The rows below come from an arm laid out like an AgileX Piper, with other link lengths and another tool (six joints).
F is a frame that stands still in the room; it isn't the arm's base.
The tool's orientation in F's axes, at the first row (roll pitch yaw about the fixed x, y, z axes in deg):
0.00 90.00 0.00
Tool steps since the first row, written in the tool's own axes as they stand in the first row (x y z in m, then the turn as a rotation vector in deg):
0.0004 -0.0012 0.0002 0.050 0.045 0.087
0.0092 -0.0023 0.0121 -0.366 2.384 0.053
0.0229 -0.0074 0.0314 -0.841 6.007 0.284
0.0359 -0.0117 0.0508 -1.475 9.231 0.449
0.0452 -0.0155 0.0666 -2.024 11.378 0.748
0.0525 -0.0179 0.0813 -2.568 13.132 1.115
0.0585 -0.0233 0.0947 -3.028 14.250 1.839
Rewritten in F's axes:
0.0002 -0.0012 -0.0004 0.087 0.045 -0.050
0.0121 -0.0023 -0.0092 0.053 2.384 0.366
0.0314 -0.0074 -0.0229 0.284 6.007 0.841
0.0508 -0.0117 -0.0359 0.449 9.231 1.475
0.0666 -0.0155 -0.0452 0.748 11.378 2.024
0.0813 -0.0179 -0.0525 1.115 13.132 2.568
0.0947 -0.0233 -0.0585 1.839 14.250 3.028

